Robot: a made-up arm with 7 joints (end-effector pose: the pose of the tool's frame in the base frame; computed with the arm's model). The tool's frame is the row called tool.
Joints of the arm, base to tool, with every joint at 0 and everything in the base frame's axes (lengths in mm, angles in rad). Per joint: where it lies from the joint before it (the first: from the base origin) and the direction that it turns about. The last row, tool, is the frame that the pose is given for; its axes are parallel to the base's.
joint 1: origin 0 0 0 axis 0 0.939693 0.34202
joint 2: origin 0 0 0 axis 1 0 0
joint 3: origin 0 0 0 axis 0 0 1
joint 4: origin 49.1 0 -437.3 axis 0 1 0
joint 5: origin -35.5 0 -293.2 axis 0 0 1
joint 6: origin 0 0 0 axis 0 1 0
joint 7: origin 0 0 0 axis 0 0 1
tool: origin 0 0 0
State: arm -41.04 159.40 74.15 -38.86 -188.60 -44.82 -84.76
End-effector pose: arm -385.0 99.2 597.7 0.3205 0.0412 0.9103 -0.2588
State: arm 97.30 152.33 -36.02 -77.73 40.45 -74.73 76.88
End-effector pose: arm 181.7 592.7 -93.7 0.9624 -0.2053 0.1777 0.0095
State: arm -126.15 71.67 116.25 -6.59 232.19 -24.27 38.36
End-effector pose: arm 352.3 485.7 423.0 0.1553 0.0975 -0.9539 0.2374
Working (the frame after each row of the table, in the pose's form):
after joint 1: 0.0 0.0 0.0 0.4528 0.0000 -0.8378 -0.3049
after joint 2: 0.0 0.0 0.0 0.3671 0.2651 -0.8578 0.2433
after joint 3: 0.0 0.0 0.0 0.0127 0.5884 0.6781 -0.4402
after joint 4: 203.9 306.3 241.4 0.0517 0.5621 0.6762 -0.4733
after joint 5: 352.3 485.7 423.0 0.4023 0.3600 -0.8023 0.2546
after joint 6: 352.3 485.7 423.0 0.2247 0.4055 -0.8689 0.1732
after joint 7: 352.3 485.7 423.0 0.1553 0.0975 -0.9539 0.2374

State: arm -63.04 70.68 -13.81 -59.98 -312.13 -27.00 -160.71
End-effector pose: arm 519.7 390.5 191.5 0.0459 -0.9683 0.0170 0.2448
Working (the frame after each row of the table, in the pose's form):
after joint 1: 0.0 0.0 0.0 0.8525 0.0000 -0.4913 -0.1788
after joint 2: 0.0 0.0 0.0 0.6954 0.4931 -0.5042 0.1383
after joint 3: 0.0 0.0 0.0 0.7070 0.5501 -0.4412 0.0537
after joint 4: 276.7 340.8 31.2 0.3918 0.5033 -0.7355 -0.2285
after joint 5: 519.7 390.5 191.5 0.4508 0.1616 -0.8765 -0.0499
after joint 6: 519.7 390.5 191.5 0.2337 0.1455 -0.9575 -0.0862
after joint 7: 519.7 390.5 191.5 0.0459 -0.9683 0.0170 0.2448

